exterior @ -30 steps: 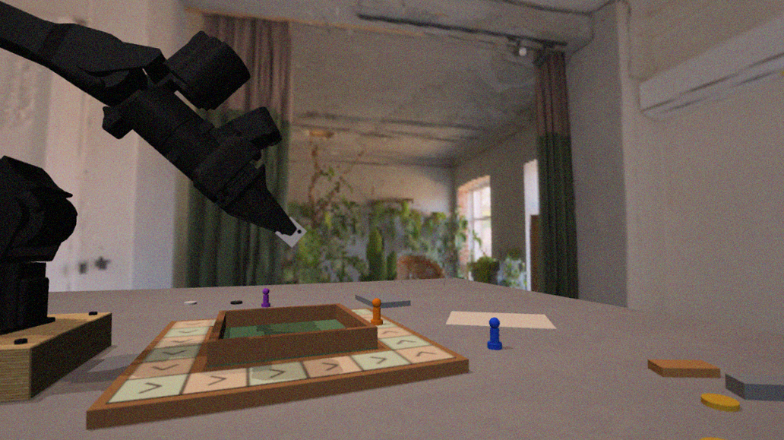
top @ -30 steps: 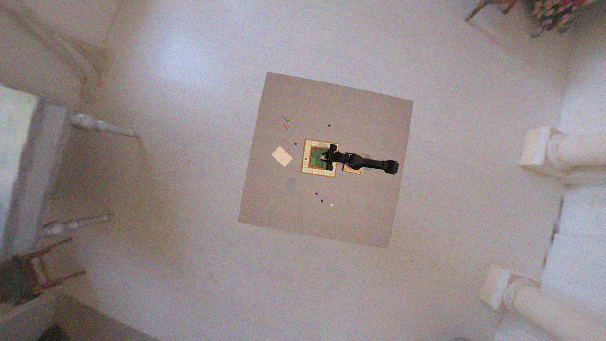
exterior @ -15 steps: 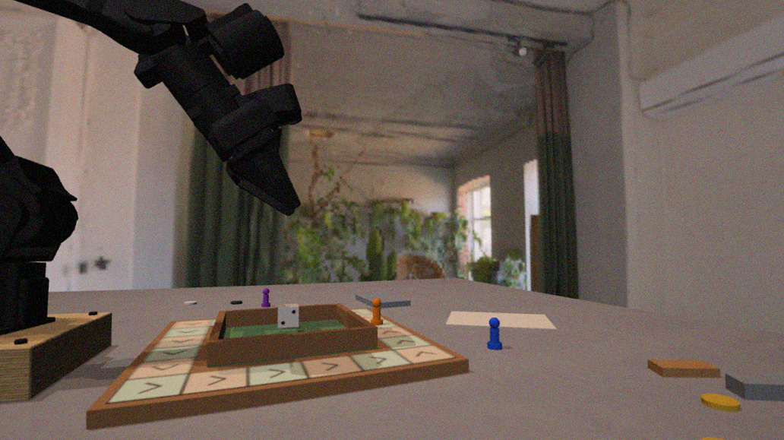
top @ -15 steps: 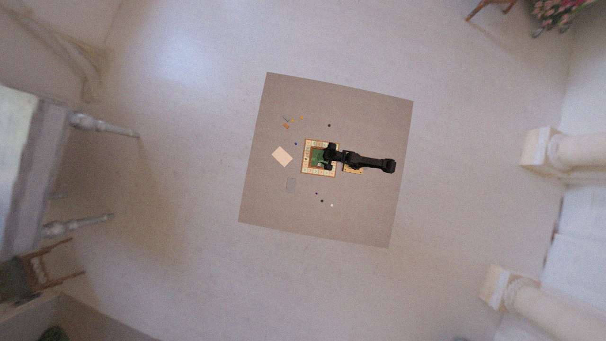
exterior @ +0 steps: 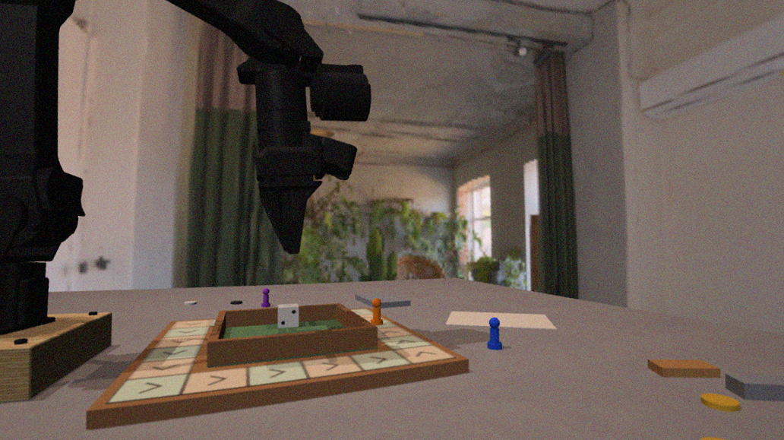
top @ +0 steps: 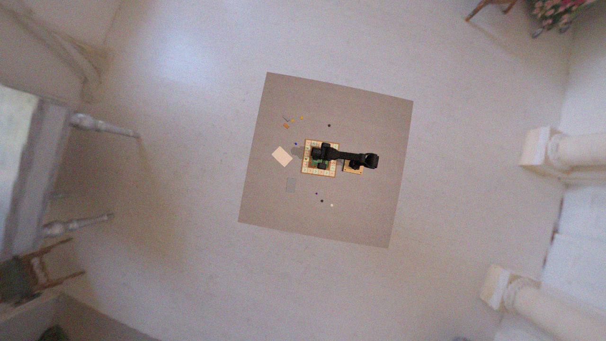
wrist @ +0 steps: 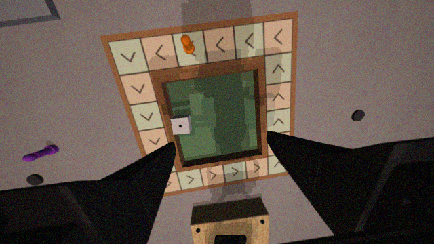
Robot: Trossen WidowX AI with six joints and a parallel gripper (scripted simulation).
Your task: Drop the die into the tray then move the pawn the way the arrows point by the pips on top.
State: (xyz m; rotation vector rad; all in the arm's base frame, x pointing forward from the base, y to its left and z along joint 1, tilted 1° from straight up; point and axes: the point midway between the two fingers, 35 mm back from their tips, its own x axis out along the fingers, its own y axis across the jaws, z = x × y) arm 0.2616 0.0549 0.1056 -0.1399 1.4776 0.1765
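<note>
Right now my gripper tip is 100 mm short of the orange pawn, 80 mm above it and 50 mm to the right of it. The rest, counted from my gripper tip: blue pawn (230 mm ahead, 90 mm below, 30 mm to the right); then purple pawn (280 mm to the left, 90 mm below, 90 mm behind); then white die (80 mm below, 50 mm to the left, 10 mm behind).
</note>
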